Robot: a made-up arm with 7 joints. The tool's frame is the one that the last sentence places.
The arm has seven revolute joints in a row. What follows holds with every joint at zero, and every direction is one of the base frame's.
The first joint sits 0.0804 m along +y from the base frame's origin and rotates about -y.
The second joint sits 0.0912 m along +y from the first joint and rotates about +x.
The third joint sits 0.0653 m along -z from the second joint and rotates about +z.
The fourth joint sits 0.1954 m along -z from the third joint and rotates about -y.
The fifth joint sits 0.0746 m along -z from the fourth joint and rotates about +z.
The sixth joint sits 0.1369 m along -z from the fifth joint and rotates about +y.
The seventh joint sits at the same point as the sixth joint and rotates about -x.
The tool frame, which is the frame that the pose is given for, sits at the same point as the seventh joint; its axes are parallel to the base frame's.
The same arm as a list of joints. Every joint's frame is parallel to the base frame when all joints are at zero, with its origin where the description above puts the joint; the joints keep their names.
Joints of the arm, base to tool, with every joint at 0 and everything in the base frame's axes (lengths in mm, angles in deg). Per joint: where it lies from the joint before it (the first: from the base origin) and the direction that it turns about. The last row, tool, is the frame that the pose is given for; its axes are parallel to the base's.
joint 1: axis -y offset 0.0 80.4 0.0
joint 2: axis +x offset 0.0 91.2 0.0
joint 3: axis +z offset 0.0 0.0 -65.3
joint 4: axis -y offset 0.0 0.0 -195.4
joint 5: axis +z offset 0.0 0.0 -74.6
joint 6: axis +y offset 0.0 0.0 -136.9
joint 7: axis -x offset 0.0 0.0 0.0
tool: offset 0.0 0.0 0.0

